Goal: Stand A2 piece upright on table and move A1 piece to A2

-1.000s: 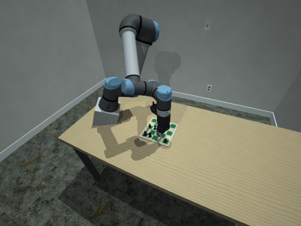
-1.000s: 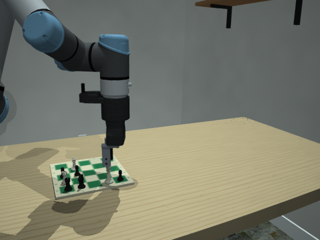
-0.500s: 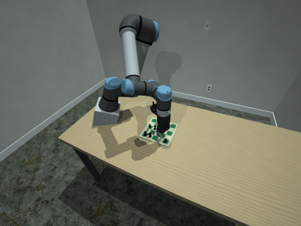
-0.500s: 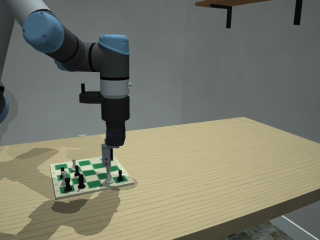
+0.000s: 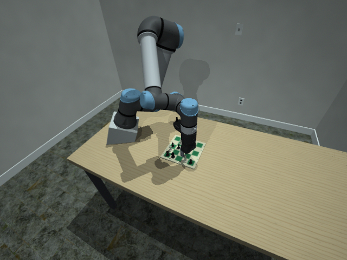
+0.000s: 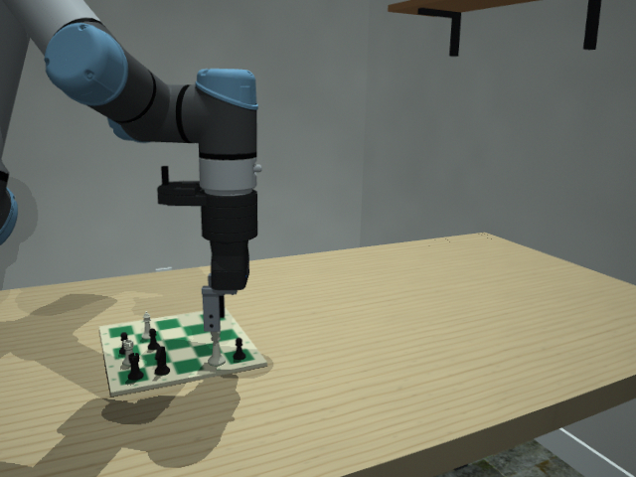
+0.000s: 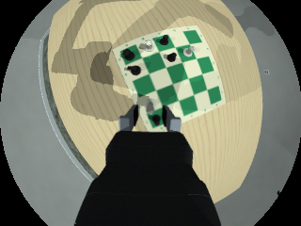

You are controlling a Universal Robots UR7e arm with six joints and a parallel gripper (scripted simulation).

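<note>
My hand is 50 mm above the white chess piece. From my hand the other things lie so: chessboard (60 mm behind, 70 mm to the left, 80 mm below).
</note>
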